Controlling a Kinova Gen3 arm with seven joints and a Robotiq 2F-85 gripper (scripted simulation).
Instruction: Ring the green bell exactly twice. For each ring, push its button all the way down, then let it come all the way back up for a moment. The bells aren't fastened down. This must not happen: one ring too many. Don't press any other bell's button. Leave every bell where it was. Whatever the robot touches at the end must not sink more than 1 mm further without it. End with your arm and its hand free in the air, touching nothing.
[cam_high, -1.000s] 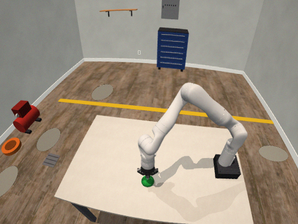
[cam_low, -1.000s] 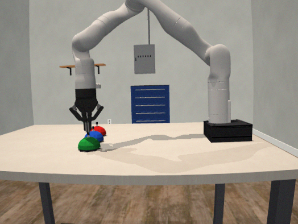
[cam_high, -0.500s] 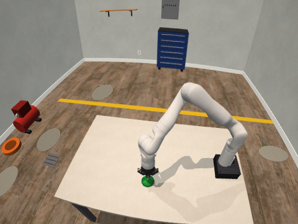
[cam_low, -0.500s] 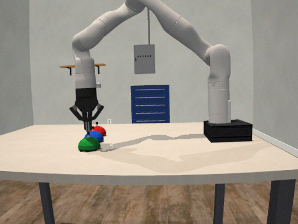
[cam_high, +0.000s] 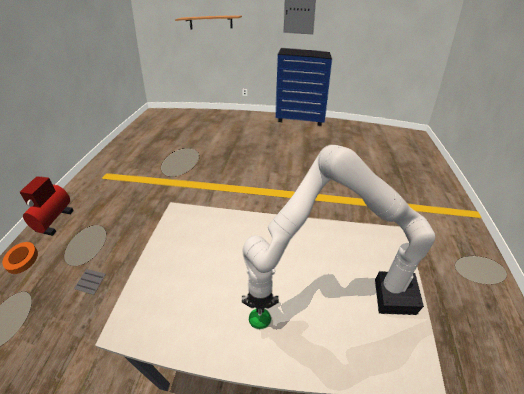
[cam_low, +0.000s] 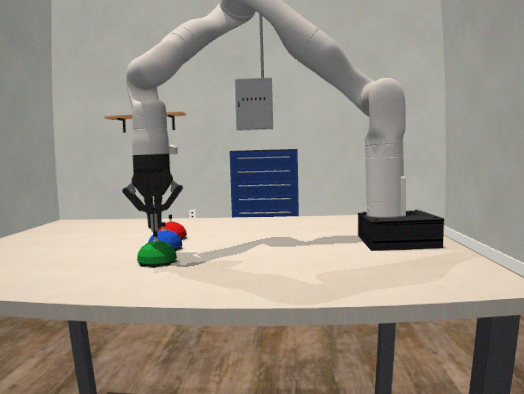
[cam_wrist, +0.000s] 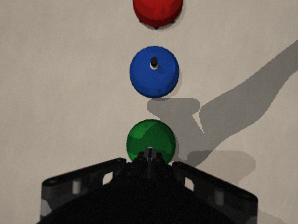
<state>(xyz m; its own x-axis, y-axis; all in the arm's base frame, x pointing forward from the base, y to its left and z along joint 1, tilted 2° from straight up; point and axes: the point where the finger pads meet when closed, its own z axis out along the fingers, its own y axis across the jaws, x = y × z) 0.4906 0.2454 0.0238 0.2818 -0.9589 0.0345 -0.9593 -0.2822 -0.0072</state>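
Right now my hand is 50 mm above the green bell. Round my hand: red bell 70 mm ahead, 230 mm to the right, 50 mm below; blue bell 40 mm ahead, 120 mm to the right, 50 mm below.
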